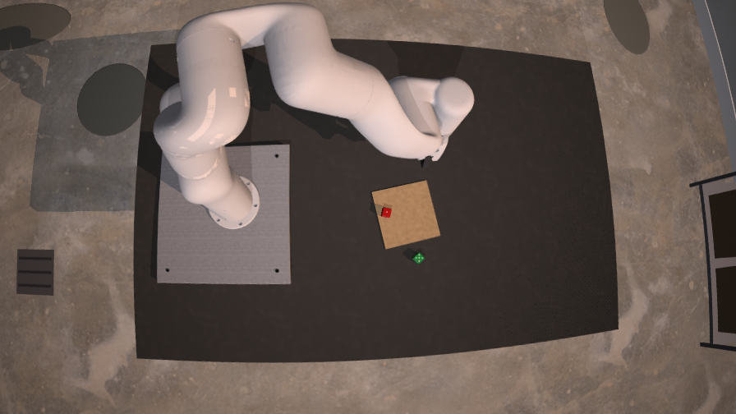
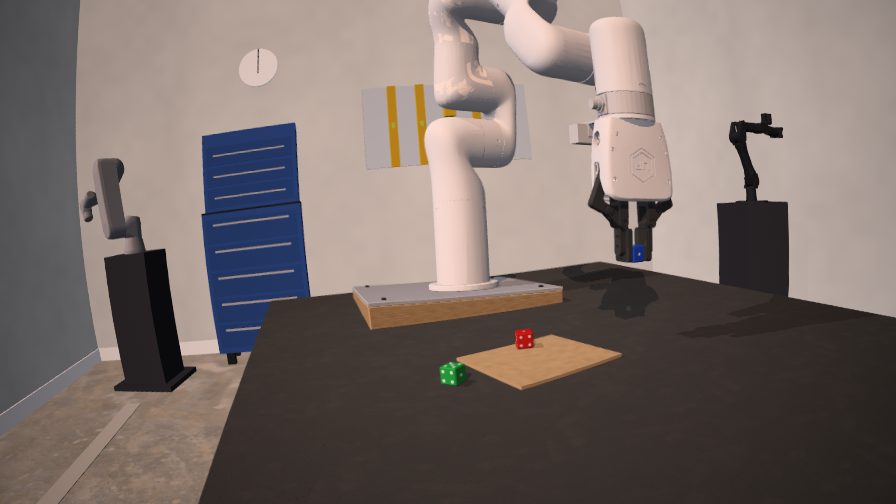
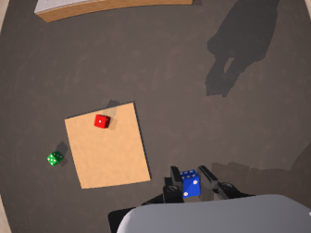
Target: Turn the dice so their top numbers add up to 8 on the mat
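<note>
Now: hand 13 cm to the left of the tan mat, 12 cm above it and 2 cm short of it. Round my hand: green die 23 cm to the right, 11 cm below, 6 cm ahead; then red die 14 cm to the right, 11 cm below, 4 cm behind; then blue die 1 cm below.
</note>
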